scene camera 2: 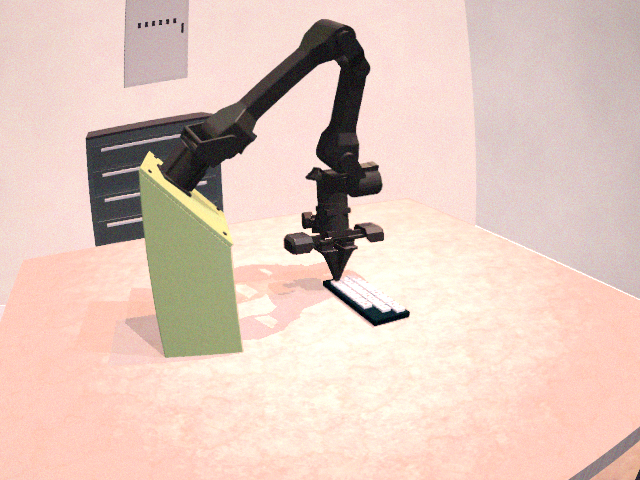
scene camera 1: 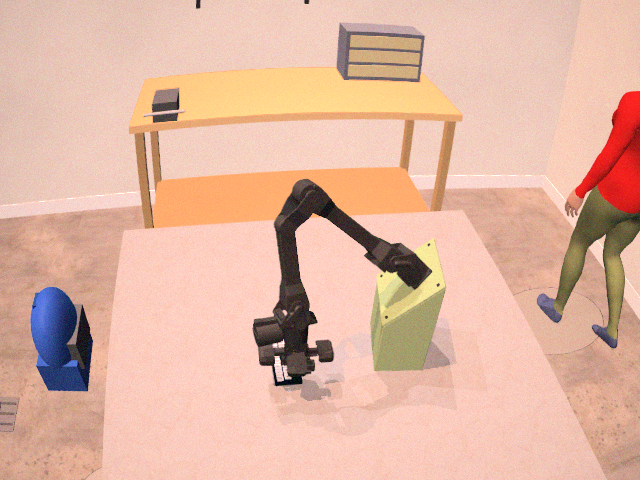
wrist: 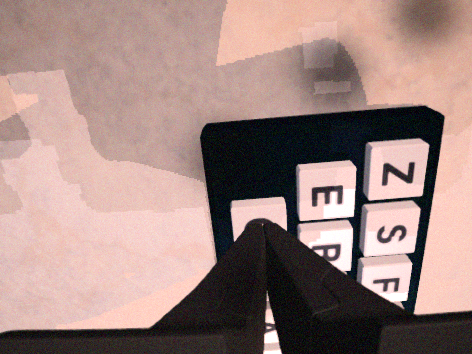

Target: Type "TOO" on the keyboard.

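Seen in the pictures: gripper, fingertip midpoint: (scene camera 2: 336, 280) (wrist: 262, 236); arm's base, origin of the base link: (scene camera 2: 172, 180) (scene camera 1: 418, 275).
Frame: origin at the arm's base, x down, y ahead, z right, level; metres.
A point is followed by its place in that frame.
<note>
The keyboard (scene camera 1: 279, 373) {x 0.253, y 0.356, z 0.058 m} (scene camera 2: 379, 318) {x 0.258, y 0.253, z 0.216 m} (wrist: 250, 160) {x 0.258, y 0.323, z 0.024 m} is a dark slab with white letter keys, lying on the table. My gripper (scene camera 2: 337, 279) {x 0.251, y 0.317, z 0.046 m} (wrist: 262, 236) {x 0.251, y 0.317, z 0.046 m} is shut and empty, pointing straight down at the keyboard's far end in scene camera 2. In the wrist view its tips are over the end key (wrist: 259, 207) {x 0.253, y 0.320, z 0.037 m} of the left row, touching it or very close above. The tips cover most of that key's letter; a rounded dark edge shows. Beside it are the E key (wrist: 326, 190) {x 0.253, y 0.340, z 0.040 m} and R key (wrist: 327, 245) {x 0.253, y 0.334, z 0.059 m}. The fingers hide much of the left row. The T key cannot be made out.
The arm's base sits on a yellow-green slanted stand (scene camera 1: 403, 341) {x 0.147, y 0.066, z -0.068 m} (scene camera 2: 193, 294) {x 0.161, y -0.033, z 0.096 m} on the table (scene camera 1: 180, 413) {x 0.270, y 0.654, z 0.046 m} (scene camera 2: 310, 413) {x 0.271, y -0.018, z 0.339 m}. The Z key (wrist: 396, 169) {x 0.253, y 0.361, z 0.042 m}, S key (wrist: 390, 228) {x 0.253, y 0.355, z 0.061 m} and F key (wrist: 385, 280) {x 0.253, y 0.348, z 0.081 m} form the right row. A wooden bench (scene camera 1: 268, 95) stands behind.
</note>
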